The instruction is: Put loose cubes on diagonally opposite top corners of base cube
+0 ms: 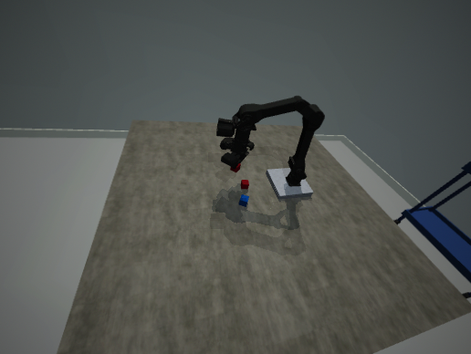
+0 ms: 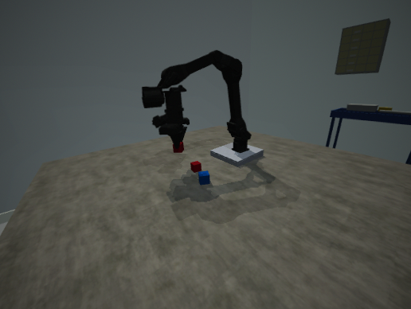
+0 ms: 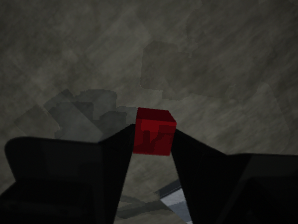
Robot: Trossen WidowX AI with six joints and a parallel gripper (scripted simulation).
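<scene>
My gripper tip is 130 mm to the right of the blue cube, 90 mm above it and 30 mm past it.
</scene>
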